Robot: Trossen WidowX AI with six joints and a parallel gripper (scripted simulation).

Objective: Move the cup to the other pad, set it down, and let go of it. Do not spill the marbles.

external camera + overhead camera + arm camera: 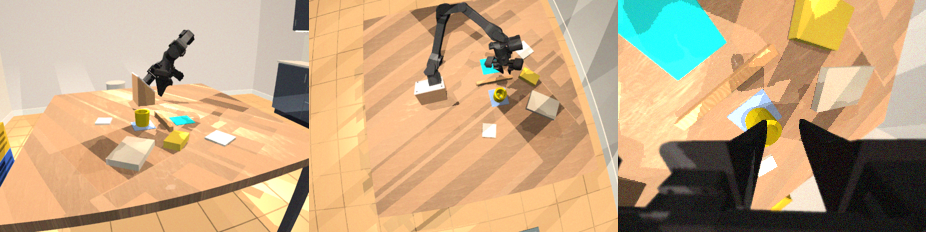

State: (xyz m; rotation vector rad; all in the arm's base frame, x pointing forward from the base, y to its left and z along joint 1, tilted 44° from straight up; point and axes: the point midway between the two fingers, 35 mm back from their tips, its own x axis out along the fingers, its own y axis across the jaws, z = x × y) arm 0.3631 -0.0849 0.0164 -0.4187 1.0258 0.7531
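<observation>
The yellow cup lies 12 cm below my gripper tip, 7 cm to the right of it and 5 cm behind it. Round my gripper tip: light blue pad (16 cm below, 7 cm to the right, 4 cm behind); then cyan pad (16 cm below, 14 cm to the left, 3 cm behind); then wooden bar (15 cm below, 4 cm behind, 3 cm to the left).
</observation>
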